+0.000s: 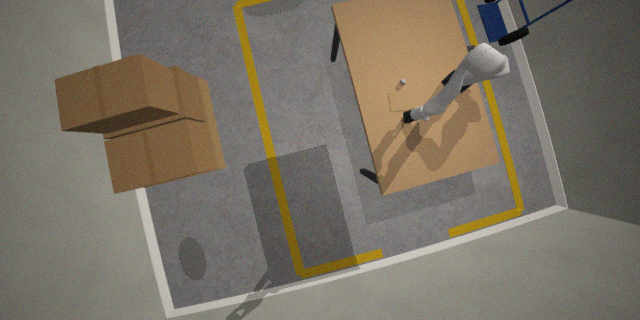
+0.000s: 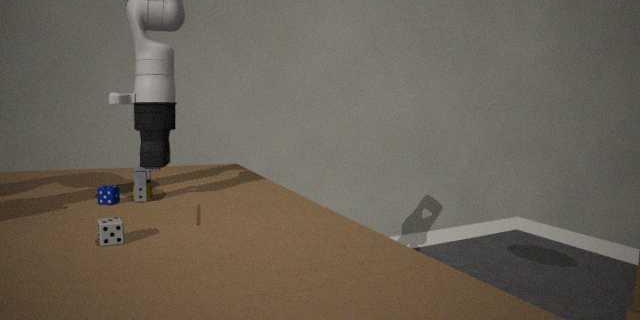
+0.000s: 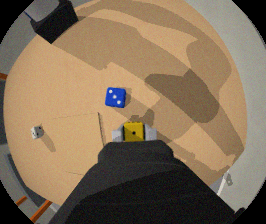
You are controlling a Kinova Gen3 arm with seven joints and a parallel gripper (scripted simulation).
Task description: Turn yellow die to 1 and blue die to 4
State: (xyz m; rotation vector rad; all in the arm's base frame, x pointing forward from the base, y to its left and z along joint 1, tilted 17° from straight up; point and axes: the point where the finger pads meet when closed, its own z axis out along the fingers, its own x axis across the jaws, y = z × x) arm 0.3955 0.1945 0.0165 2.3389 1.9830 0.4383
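Now: hand 130 mm to the left of the tan mat, 20 mm short of it and 20 mm above it. From my hand the other things lie so: white die: 270 mm to the right, 30 mm behind; yellow die: right at my hand; blue die: 60 mm behind, 20 mm to the right.
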